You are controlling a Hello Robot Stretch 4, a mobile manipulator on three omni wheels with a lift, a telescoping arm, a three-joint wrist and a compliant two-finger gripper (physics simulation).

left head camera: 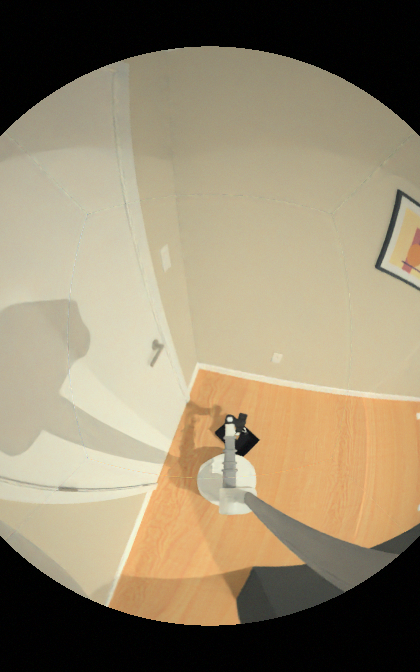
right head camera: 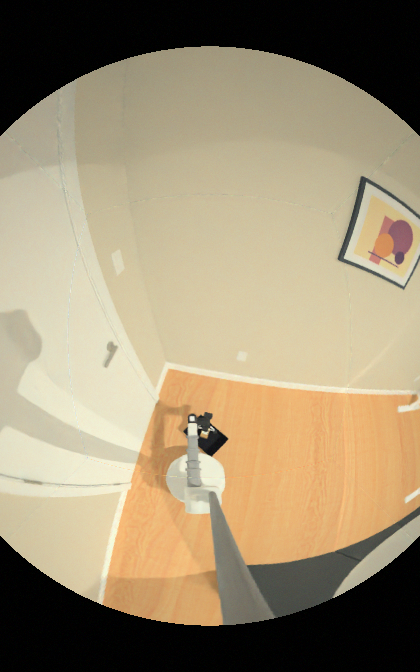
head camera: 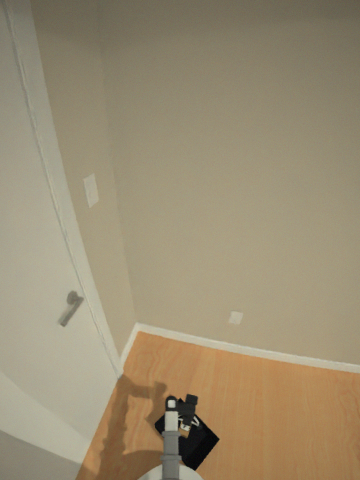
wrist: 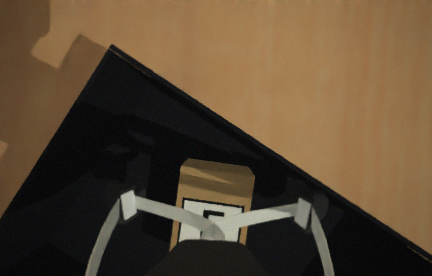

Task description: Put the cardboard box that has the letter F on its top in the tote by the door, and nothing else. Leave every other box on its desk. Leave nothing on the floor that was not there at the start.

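Frame: origin at the robot's base, x ahead, y left, z up, level; millimetres.
Seen in the pictures: gripper, fingertip midpoint: point(wrist: 216, 191).
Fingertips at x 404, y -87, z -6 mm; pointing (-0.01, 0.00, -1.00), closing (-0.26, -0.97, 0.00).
Note:
A point is followed by its place in that frame.
The cardboard box point(wrist: 216, 181) {y -91, x 420, z 25 mm} point(head camera: 185, 433) {y -78, x 349, z 25 mm} point(right head camera: 205, 435) has a white label on top. In the wrist view part of a dark letter, consistent with F, shows between the white finger parts. The box is inside the black tote point(wrist: 165, 90) {y -59, x 508, z -25 mm} point(head camera: 204, 444) {y -186, x 301, z -24 mm} point(left head camera: 248, 443) point(right head camera: 216, 444), which stands on the floor by the door. My gripper point(wrist: 216, 191) {y -87, x 404, z -6 mm} point(head camera: 189, 422) {y -87, x 404, z -6 mm} is open over the box. A fingertip stands apart from each side of it, with a gap on both sides. The near end of the box is hidden by the gripper body.
The white door point(head camera: 35, 280) {y 394, x 507, z 1077 mm} point(left head camera: 115, 320) stands left of the tote. The beige wall point(head camera: 225, 200) {y -211, x 932, z 1132 mm} with a white baseboard point(head camera: 240, 348) {y -481, x 850, z 45 mm} is beyond it. My round white base point(left head camera: 207, 480) point(right head camera: 175, 477) is close to the tote's near side. A dark grey surface point(left head camera: 285, 595) shows at the lower right.

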